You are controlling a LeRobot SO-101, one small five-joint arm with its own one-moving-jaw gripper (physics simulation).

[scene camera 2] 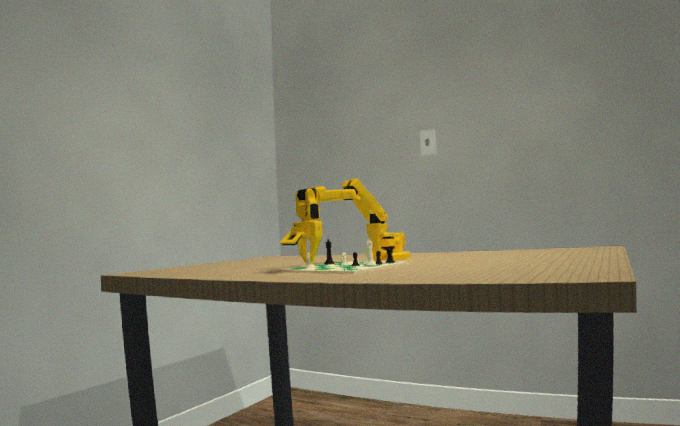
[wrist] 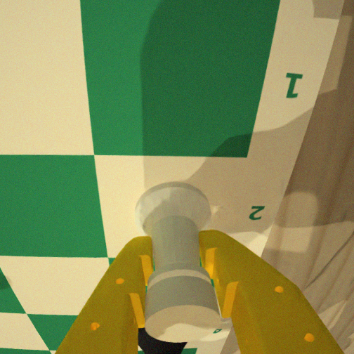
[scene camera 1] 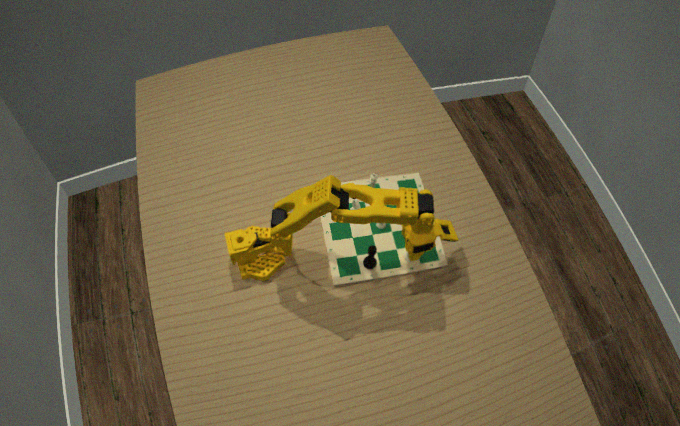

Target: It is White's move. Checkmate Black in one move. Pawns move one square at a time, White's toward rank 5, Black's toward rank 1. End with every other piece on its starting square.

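Seen in the pictures: hand at its tool point: (scene camera 2: 311, 261) (scene camera 1: 408, 250); arm's base at its link origin: (scene camera 2: 387, 259) (scene camera 1: 268, 252).
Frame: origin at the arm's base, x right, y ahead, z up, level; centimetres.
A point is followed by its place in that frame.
Note:
My gripper (scene camera 1: 415, 254) (scene camera 2: 309, 257) {x 8.3, y 24.7, z 2.0 cm} (wrist: 175, 245) is shut on a white piece with a broad flat cylindrical head, which looks like a rook (scene camera 2: 310, 263) {x 8.3, y 25.1, z 1.5 cm} (wrist: 182, 305). In the wrist view its round base shows over the pale edge square beside the figure 2, close to the board. I cannot tell whether it touches. The green and cream board (scene camera 1: 329, 253) {x 3.8, y 10.9, z 0.6 cm} (wrist: 42, 75) lies on the table. A tall black piece (scene camera 1: 369, 260) {x 8.3, y 16.9, z 2.7 cm} stands near the board's near edge in scene camera 1. A small white piece (scene camera 1: 381, 225) {x 1.3, y 21.9, z 1.3 cm} stands mid-board. The arm hides other pieces there.
In scene camera 2, a tall black piece (scene camera 2: 328, 253) {x 7.7, y 17.8, z 3.3 cm}, a small white pawn (scene camera 2: 344, 258) {x 0.5, y 22.3, z 2.3 cm}, a black pawn (scene camera 2: 355, 259) {x -2.8, y 22.9, z 2.1 cm}, a tall white piece (scene camera 2: 369, 253) {x -6.8, y 23.3, z 3.5 cm} and further black pieces (scene camera 2: 389, 254) {x -8.2, y 15.8, z 2.6 cm} stand upright. Another white piece (scene camera 1: 373, 179) {x -6.1, y 22.5, z 6.1 cm} stands at the far edge in scene camera 1.

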